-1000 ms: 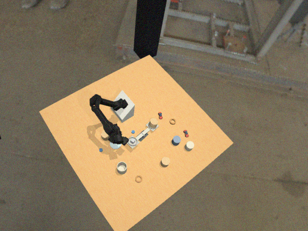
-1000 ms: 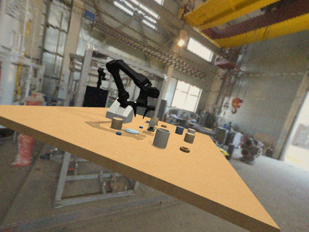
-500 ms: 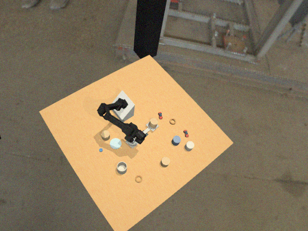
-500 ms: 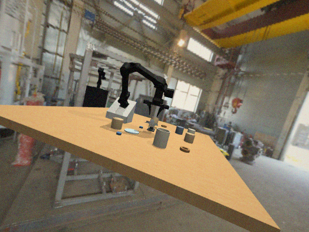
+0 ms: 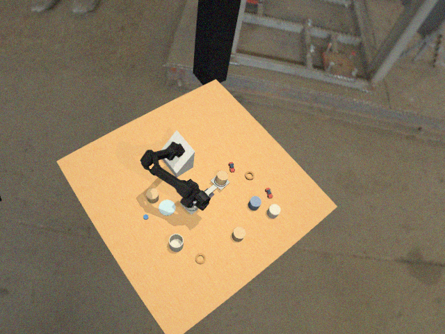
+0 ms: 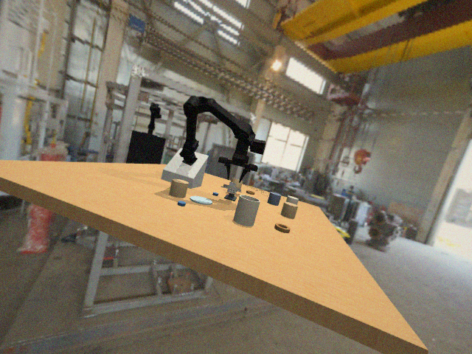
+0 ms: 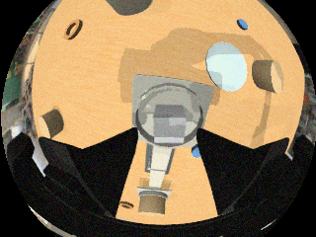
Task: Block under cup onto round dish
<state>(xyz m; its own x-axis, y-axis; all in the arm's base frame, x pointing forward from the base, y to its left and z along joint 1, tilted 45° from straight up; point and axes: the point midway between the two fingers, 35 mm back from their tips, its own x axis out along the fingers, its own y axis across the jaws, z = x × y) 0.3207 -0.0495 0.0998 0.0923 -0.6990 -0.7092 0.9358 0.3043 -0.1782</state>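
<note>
Now: the grey block 2 cm below my gripper tip. The rest, counted from my gripper tip: pale blue round dish 12 cm to the right, 11 cm below, 9 cm behind.
</note>
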